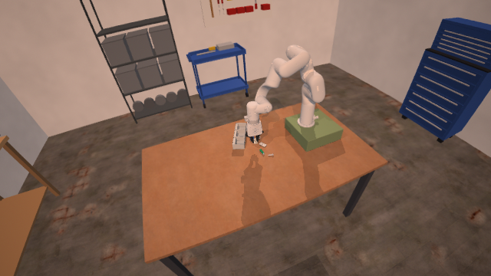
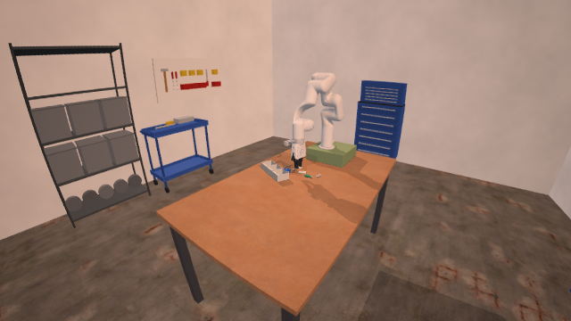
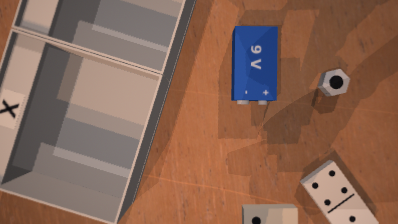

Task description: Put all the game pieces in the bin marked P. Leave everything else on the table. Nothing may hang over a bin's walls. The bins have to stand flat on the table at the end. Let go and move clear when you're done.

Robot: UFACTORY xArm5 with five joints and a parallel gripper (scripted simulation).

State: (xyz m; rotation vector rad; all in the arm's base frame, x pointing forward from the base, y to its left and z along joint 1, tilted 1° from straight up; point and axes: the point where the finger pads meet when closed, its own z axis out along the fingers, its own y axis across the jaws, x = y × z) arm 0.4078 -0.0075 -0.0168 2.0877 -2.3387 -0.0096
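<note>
Right now my hand is 150 mm to the left of the bin marked P, 60 mm short of it and 60 mm above it. Also, from my hand: green piece (70 mm to the left, 70 mm below, 20 mm behind); then blue block battery (90 mm to the right, 70 mm below, 10 mm behind); then cream domino (20 mm below).
</note>
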